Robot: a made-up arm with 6 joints. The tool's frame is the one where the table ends. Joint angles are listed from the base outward.
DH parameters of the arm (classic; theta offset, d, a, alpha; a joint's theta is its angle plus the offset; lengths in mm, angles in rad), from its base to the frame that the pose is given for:
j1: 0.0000 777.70 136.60 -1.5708
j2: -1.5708 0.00 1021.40 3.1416
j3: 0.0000 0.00 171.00 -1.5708
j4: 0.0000 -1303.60 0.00 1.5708
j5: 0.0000 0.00 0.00 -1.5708
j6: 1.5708 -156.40 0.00 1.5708
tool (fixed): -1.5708 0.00 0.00 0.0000
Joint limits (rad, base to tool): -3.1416..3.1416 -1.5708..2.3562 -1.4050..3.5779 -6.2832..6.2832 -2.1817..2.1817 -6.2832..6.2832
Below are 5 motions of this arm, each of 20 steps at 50 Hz.
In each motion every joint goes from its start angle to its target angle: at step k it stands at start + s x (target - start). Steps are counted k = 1, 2, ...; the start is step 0. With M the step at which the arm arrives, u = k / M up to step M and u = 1 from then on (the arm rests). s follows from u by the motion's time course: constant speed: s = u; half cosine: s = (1 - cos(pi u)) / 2; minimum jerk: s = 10 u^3 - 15 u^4 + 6 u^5.
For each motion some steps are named. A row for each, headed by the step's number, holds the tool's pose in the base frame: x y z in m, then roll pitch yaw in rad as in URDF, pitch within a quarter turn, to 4 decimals.
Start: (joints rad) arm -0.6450 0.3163 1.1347 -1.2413 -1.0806 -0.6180
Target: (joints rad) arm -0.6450 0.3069 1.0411 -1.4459 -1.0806 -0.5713
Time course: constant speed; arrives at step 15
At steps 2, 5, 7, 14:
2: 1.1273 -0.6833 2.8335 1.3442 -0.1592 0.3768
5: 1.1382 -0.6895 2.8233 1.3643 -0.1751 0.4012
7: 1.1454 -0.6937 2.8164 1.3777 -0.1863 0.4170
14: 1.1694 -0.7088 2.7919 1.4243 -0.2294 0.4686

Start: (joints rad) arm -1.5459 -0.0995 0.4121 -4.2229 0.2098 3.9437
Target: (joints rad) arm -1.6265 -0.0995 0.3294 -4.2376 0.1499 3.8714
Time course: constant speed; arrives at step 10
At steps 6, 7, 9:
6: -0.0058 -1.2695 2.5856 0.2638 -0.3762 -1.4286
7: -0.0170 -1.2759 2.5759 0.2759 -0.3714 -1.4425
9: -0.0398 -1.2880 2.5562 0.2998 -0.3616 -1.4704

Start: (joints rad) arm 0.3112 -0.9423 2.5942 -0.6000 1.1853 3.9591
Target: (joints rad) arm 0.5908 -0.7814 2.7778 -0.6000 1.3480 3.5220
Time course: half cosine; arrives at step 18
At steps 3, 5, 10, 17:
3: -1.7009 -0.6693 0.5931 0.9364 1.0156 -1.3186
5: -1.6641 -0.7170 0.6051 1.0188 1.0127 -1.2494
10: -1.5172 -0.8760 0.6477 1.3159 0.9962 -1.0006
17: -1.3550 -1.0082 0.6880 1.6025 0.9714 -0.7620

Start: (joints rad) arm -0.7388 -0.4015 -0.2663 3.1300 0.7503 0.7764
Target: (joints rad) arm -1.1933 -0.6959 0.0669 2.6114 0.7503 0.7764
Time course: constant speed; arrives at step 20
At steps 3, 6, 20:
3: 0.7418 -0.7607 2.0848 2.4654 0.5179 -0.7369
6: 0.6414 -0.7406 2.1922 2.5386 0.4169 -0.7507
20: 0.2169 -0.4006 2.5985 2.7407 -0.0803 -0.8401

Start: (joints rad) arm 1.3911 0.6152 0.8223 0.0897 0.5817 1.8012
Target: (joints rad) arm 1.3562 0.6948 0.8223 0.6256 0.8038 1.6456
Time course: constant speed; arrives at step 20
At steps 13, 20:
13: 0.3852 2.0962 2.0619 -2.3371 -0.7891 1.7797
20: 0.3951 2.1224 2.0020 -2.5398 -0.7304 1.9578

